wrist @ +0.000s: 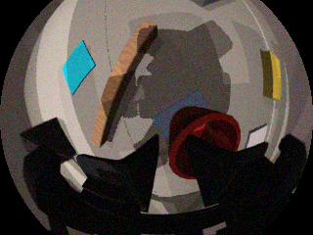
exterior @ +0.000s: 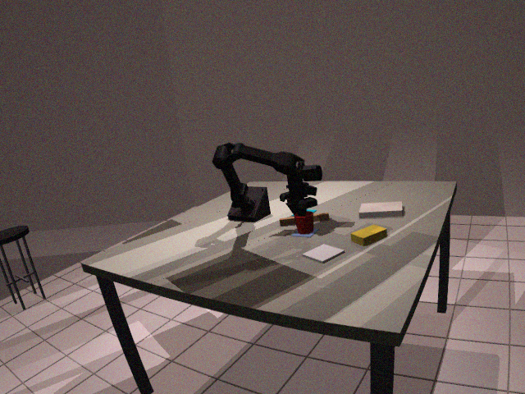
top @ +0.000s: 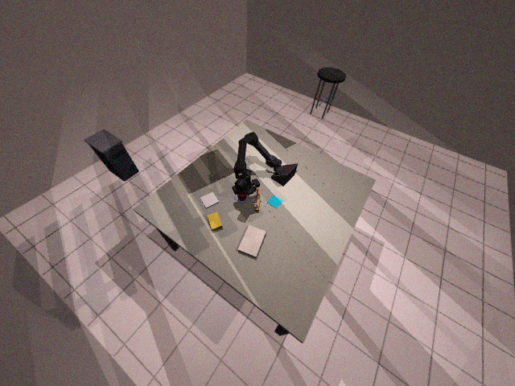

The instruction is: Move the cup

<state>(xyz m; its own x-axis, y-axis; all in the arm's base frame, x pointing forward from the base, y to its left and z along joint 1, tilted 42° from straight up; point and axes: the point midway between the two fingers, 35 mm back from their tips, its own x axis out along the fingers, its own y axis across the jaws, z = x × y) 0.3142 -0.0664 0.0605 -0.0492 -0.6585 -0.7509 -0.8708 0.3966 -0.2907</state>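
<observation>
Right now my gripper tip is 30 mm short of the blue pad, 20 mm to the left of it and 50 mm above it. From my gripper tip the other things lie so: cyan pad: 90 mm behind, 190 mm to the left, 50 mm below; then dark red cup: 30 mm ahead, 20 mm to the right; then thin wooden bar: 30 mm behind, 90 mm to the left, 40 mm below.
</observation>
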